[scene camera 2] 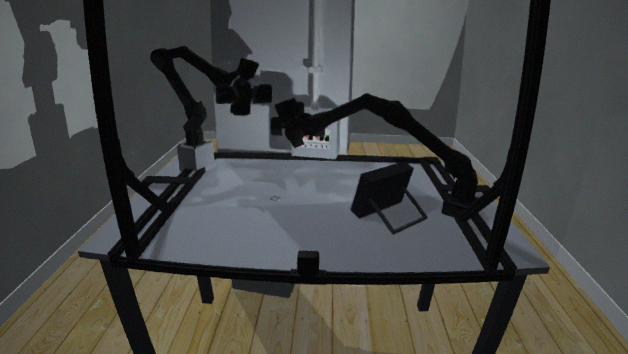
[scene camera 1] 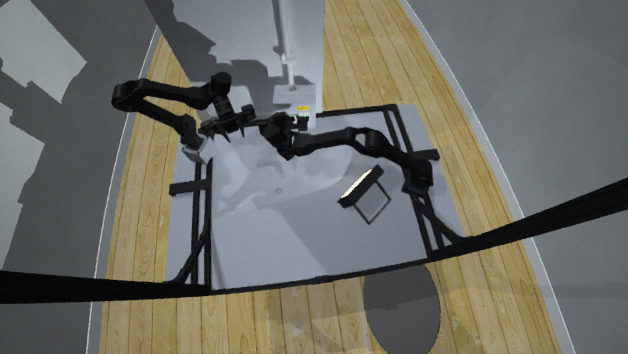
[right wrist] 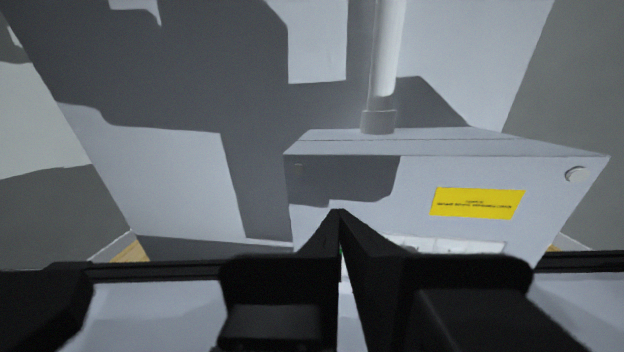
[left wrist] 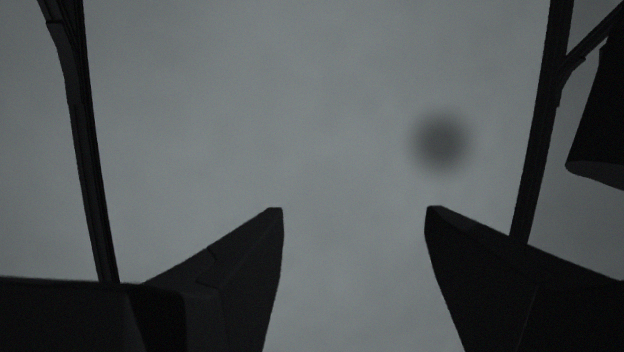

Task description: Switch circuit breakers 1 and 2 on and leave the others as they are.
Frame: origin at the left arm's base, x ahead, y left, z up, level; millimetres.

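Where they show: left gripper, between the fingertips: [scene camera 2: 246, 100] [scene camera 1: 236, 139] [left wrist: 354, 220]; right gripper, between the fingertips: [scene camera 1: 282, 111] [right wrist: 337, 214]; left arm's base, origin of its link: [scene camera 2: 194, 143] [scene camera 1: 195, 143]; right arm's base, origin of its link: [scene camera 2: 463, 199] [scene camera 1: 418, 182].
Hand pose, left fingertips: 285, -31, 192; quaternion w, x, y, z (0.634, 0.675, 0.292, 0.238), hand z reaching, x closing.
Note:
Each offset is from my left fingertips to the top centre of the thing, as dx, dy, dz. "pt": to the spot under its first point. Level surfaces: height alone.
The grey breaker box [scene camera 1: 295, 94] [scene camera 2: 315, 153] [right wrist: 540, 220] is at the table's back edge, with a yellow label @[pt +134, +275, -117] [scene camera 1: 303, 108] [right wrist: 477, 203]. Its breaker row @[pt +109, +269, -176] [scene camera 2: 316, 137] [right wrist: 445, 245] shows red and green parts in scene camera 2. My fingers hide most of the row in the right wrist view, so the states of breakers 1 and 2 cannot be read. My right gripper [right wrist: 337, 214] is shut and empty, in front of the box face, its tips above the left part of the row. My left gripper [scene camera 1: 236, 137] [left wrist: 354, 220] is partly open and empty, raised left of the box.
A black panel on a wire stand [scene camera 1: 361, 186] [scene camera 2: 382, 190] stands on the right of the table @[dz -295] [scene camera 1: 260, 245] [scene camera 2: 225, 230]. A small ring @[+120, -31, -293] [scene camera 1: 279, 190] [scene camera 2: 275, 198] lies near the middle. A vertical pipe [scene camera 2: 315, 50] [right wrist: 385, 55] rises behind the box. Black frame rails edge the table.

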